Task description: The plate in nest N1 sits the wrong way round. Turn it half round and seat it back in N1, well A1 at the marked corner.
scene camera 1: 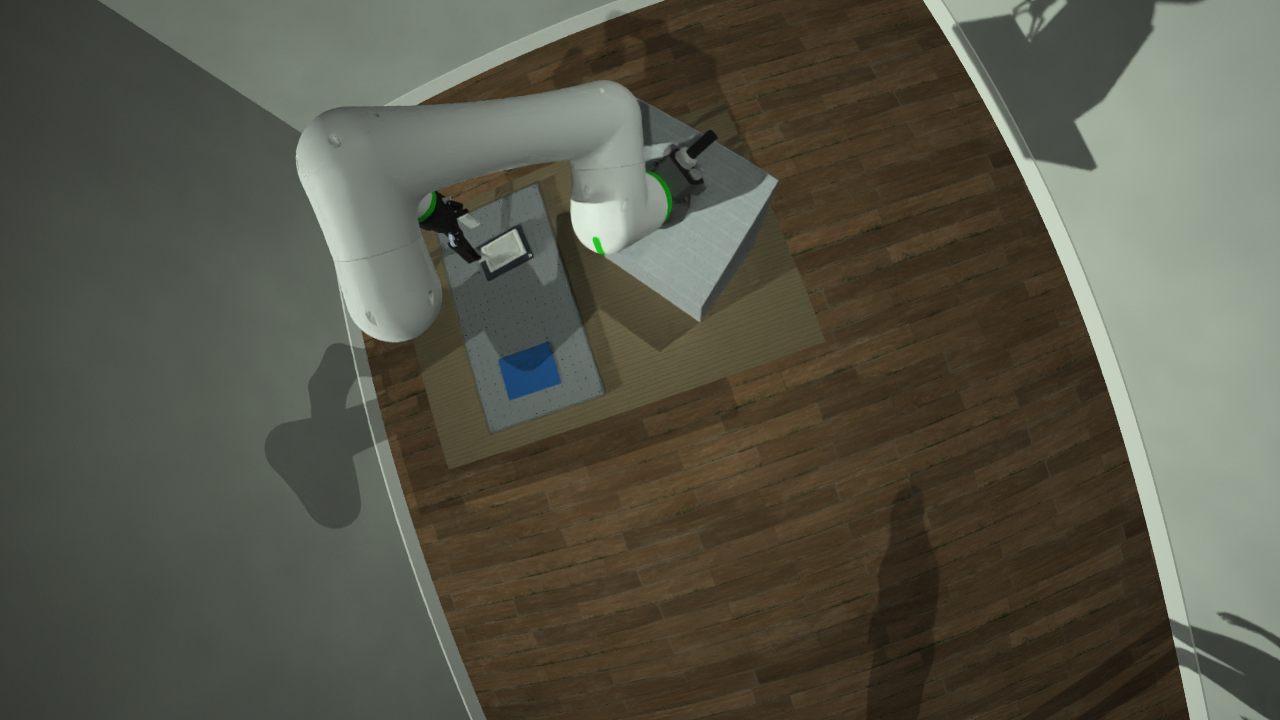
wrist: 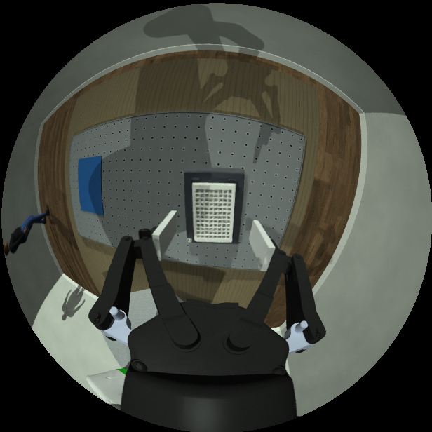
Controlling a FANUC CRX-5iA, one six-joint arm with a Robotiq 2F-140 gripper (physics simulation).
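Note:
The plate [scene camera 1: 503, 250] [wrist: 214, 212], white with a grid of wells, lies in the dark nest N1 [scene camera 1: 510, 268] [wrist: 240, 200] and looks flat. A small white mark [scene camera 1: 529, 256] [wrist: 189, 240] shows at one nest corner, at the lower left in the wrist view. Which plate corner holds well A1 is too small to tell. My gripper [scene camera 1: 472, 238] [wrist: 213, 225] is open and empty above the plate. Its white finger pads stand apart from the plate, one on either side of it in the wrist view.
A blue rectangle [scene camera 1: 529, 371] [wrist: 91, 185] lies on the perforated grey board [scene camera 1: 577, 358] [wrist: 150, 150], away from the nest. The arm's grey block base [scene camera 1: 716, 223] stands beside the board. A person [wrist: 25, 232] shows at the left edge of the wrist view.

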